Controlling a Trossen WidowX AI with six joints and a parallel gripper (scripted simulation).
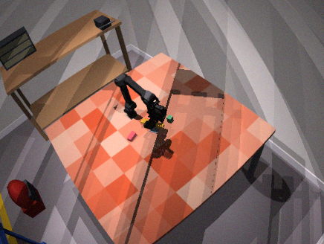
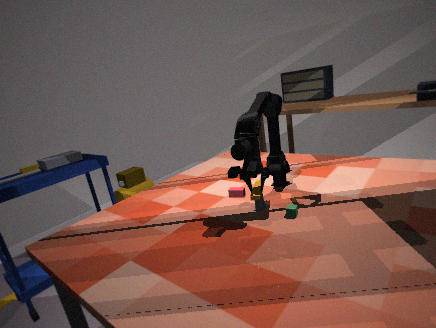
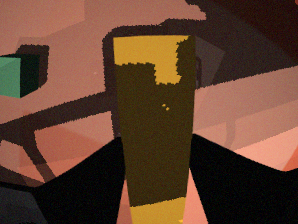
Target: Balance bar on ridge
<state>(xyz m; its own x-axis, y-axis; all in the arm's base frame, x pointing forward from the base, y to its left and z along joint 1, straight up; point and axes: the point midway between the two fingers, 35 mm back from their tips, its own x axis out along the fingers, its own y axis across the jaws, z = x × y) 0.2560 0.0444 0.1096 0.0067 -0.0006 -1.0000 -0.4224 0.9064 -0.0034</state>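
The yellow bar is 3 cm behind my gripper tip and 1 cm to the right of it. Also, from my gripper tip: pink block (8 cm behind, 16 cm to the right, 6 cm below); green cube (2 cm behind, 12 cm to the left, 6 cm below).
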